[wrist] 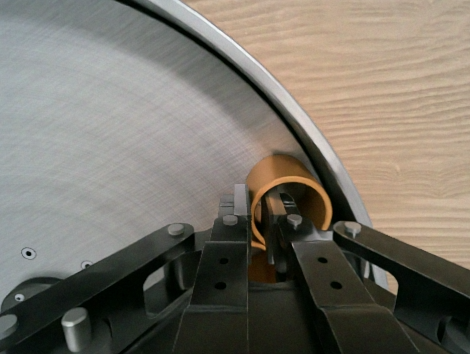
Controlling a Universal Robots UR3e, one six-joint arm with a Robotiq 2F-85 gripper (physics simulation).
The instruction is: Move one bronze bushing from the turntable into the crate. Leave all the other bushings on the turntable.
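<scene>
A bronze bushing (275,166) stands, somewhat tilted with its open end towards the camera, near the rim of the metal turntable (125,125) in the wrist view. My gripper (254,201) is shut on its near-left wall: one finger is inside the bore, the other is outside against the wall. Part of a second bronze bushing (261,266) shows lower down between the fingers, mostly hidden behind them. The held bushing is still low at the turntable; whether it touches the surface cannot be told. The crate does not show.
The raised metal rim (301,117) of the turntable curves close past the right side of the held bushing. The wooden table (390,100) lies outside it. A dark round hub part (37,287) shows at the lower left, partly behind the gripper linkage.
</scene>
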